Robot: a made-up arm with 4 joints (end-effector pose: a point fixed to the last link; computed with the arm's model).
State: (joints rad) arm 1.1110 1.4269 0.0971 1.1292
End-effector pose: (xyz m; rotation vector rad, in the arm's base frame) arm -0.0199 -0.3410 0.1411 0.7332 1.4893 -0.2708
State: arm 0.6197 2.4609 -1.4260 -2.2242
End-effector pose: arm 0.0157 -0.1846 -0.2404 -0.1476 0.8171 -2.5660
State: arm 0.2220 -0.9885 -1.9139 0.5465
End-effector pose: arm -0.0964 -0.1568 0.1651 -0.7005 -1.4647 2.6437
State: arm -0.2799 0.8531 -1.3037 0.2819
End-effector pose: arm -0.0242 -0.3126 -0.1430 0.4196 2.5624 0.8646
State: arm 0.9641 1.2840 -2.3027 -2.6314
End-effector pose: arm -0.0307 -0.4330 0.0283 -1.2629 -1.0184 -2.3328
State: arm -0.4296 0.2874 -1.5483 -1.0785
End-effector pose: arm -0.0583 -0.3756 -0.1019 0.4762 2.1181 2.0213
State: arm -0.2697 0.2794 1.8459 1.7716
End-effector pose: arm -0.1588 -0.3612 -0.0276 1.9150 -0.1122 0.6263
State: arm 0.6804 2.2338 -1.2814 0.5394
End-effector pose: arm 0.0159 -0.2653 -0.1337 0.1121 2.6792 1.1446
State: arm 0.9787 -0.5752 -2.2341 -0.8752
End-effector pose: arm -0.0995 -0.0731 0.2525 1.0318 2.1179 -1.3945
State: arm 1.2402 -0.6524 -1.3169 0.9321
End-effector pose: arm -0.0812 -0.0286 0.1807 -0.0465 0.0514 -2.6443
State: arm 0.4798 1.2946 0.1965 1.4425
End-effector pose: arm -0.0183 -0.3732 0.0016 1.3903 1.5070 -0.1388
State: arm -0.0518 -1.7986 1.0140 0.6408
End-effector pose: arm -0.1463 0.0180 0.0826 -1.1658 0.4557 -0.6188
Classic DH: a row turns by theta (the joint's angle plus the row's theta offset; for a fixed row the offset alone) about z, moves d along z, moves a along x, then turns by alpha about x. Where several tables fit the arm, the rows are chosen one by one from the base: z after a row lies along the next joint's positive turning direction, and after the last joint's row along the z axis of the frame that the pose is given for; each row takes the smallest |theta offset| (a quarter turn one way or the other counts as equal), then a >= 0, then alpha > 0; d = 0 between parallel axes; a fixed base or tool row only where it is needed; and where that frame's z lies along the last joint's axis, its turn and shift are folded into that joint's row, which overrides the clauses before.
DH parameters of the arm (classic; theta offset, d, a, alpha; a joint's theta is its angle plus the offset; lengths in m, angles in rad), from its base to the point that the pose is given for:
base (fixed): -1.5708 0.0127 0.0963 1.5708
joint 1: -0.0242 -0.0918 0.0602 -2.8611
joint 2: 1.2578 -0.2255 -0.05 1.3483
joint 3: 1.347 0.2204 0.0249 1.904
joint 4: 1.5407 -0.0469 -0.0208 1.7698
tool (fixed): 1.7068 -0.0376 0 0

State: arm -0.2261 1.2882 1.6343 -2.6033
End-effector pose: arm -0.0397 -0.3277 -0.2604 -1.4880 -0.8677 -0.0537
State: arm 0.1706 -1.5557 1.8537 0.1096
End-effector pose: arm -0.1757 -0.0397 0.1317 -1.8698 0.2978 0.4272
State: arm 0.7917 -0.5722 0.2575 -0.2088
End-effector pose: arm -0.1570 -0.0747 0.2222 -1.2987 1.2487 -0.4926
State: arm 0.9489 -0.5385 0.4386 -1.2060
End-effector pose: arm -0.1489 -0.0533 0.2602 -2.1802 1.6970 0.2218
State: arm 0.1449 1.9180 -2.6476 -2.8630
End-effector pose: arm -0.0395 -0.1932 -0.2912 -0.8794 0.5586 -1.7028
